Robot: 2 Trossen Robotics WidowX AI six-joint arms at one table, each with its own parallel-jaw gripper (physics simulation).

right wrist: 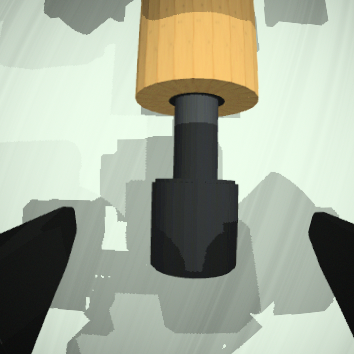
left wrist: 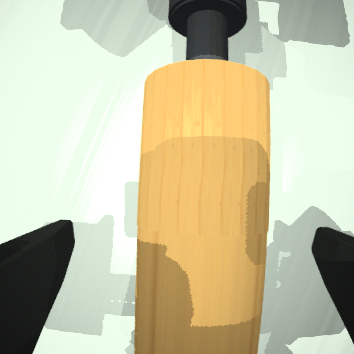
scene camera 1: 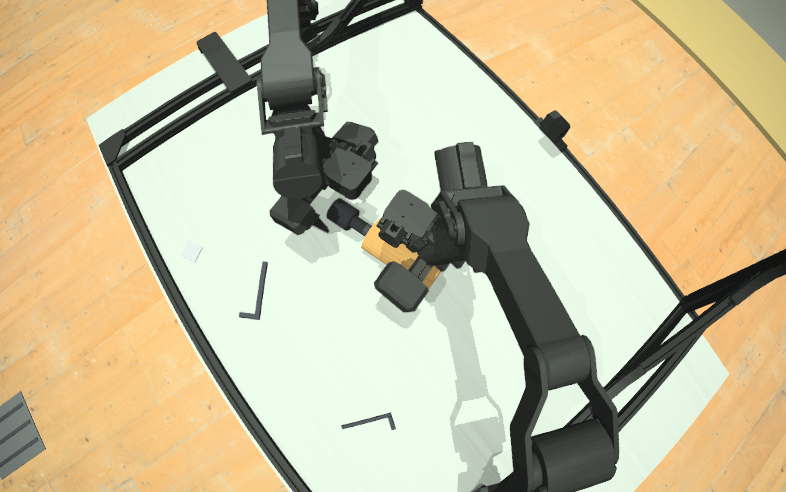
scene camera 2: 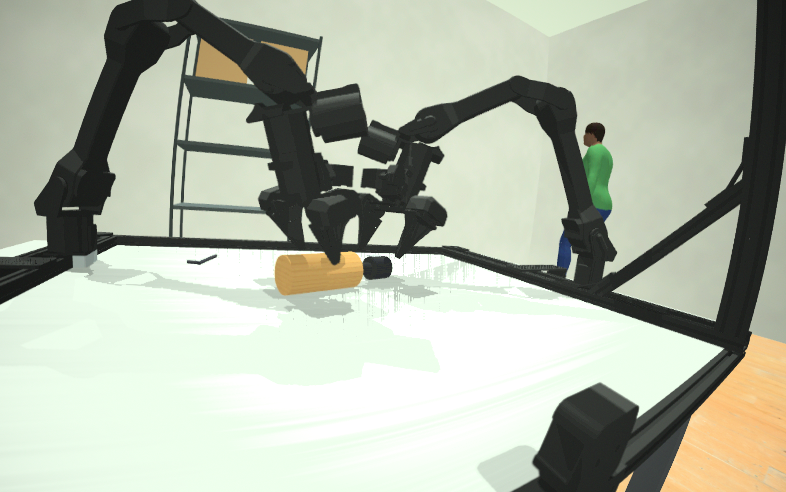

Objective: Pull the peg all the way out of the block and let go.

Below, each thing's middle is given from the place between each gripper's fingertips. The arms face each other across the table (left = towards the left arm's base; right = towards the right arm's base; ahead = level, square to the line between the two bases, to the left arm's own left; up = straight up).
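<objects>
The wooden cylinder block point(scene camera 2: 294, 274) is 9 cm to the left of my right hand, 6 cm behind it and 2 cm below it. As for the dark peg point(scene camera 1: 344, 215), it sits 2 cm behind my right hand, 3 cm to the left of it and 3 cm below it.
From my left hand, I find the dark peg 5 cm ahead, 6 cm to the right and 2 cm below. The wooden cylinder block is 2 cm below my left hand.
</objects>
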